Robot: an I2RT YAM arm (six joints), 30 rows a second.
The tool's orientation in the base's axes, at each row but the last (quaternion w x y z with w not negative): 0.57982, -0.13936, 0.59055, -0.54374; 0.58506, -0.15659, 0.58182, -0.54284; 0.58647, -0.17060, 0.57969, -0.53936; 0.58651, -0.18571, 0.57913, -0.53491; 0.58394, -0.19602, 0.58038, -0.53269; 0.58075, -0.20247, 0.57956, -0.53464; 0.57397, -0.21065, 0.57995, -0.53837
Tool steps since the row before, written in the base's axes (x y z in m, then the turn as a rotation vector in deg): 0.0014, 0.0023, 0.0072, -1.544, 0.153, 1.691; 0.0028, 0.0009, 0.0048, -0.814, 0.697, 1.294; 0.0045, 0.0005, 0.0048, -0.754, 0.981, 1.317; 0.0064, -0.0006, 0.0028, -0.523, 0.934, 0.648; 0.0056, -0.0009, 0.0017, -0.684, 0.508, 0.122; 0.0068, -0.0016, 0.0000, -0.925, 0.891, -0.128; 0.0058, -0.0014, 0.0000, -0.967, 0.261, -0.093
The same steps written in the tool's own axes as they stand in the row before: -0.0061, -0.0043, 0.0020, -0.578, -2.022, -0.919; -0.0039, -0.0023, 0.0033, -1.014, -1.171, -0.651; -0.0039, -0.0018, 0.0050, -1.276, -1.062, -0.713; -0.0024, 0.0001, 0.0066, -0.971, -0.423, -0.666; -0.0014, 0.0004, 0.0057, -0.324, -0.193, -0.774; -0.0003, 0.0021, 0.0067, -0.479, 0.061, -1.197; -0.0003, 0.0017, 0.0057, 0.060, -0.194, -0.985
